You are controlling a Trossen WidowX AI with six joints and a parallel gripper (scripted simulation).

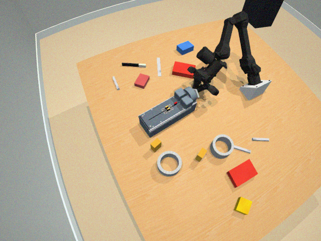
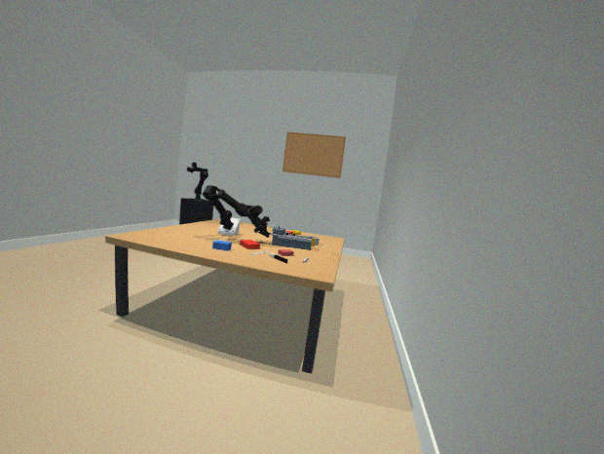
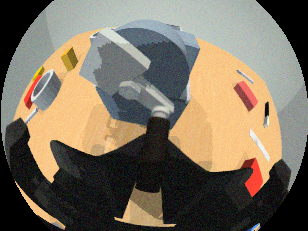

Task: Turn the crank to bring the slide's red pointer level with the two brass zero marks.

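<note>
Now: gripper tip 12 cm short of the red pointer, 5 cm to the right of it and 4 cm below it. From my gripper tip the other things lie so: red block 20 cm ahead, 19 cm to the right, 3 cm below; dark crank handle 2 cm behind, 3 cm above; black marker 19 cm ahead, 32 cm to the right, 3 cm below.
</note>
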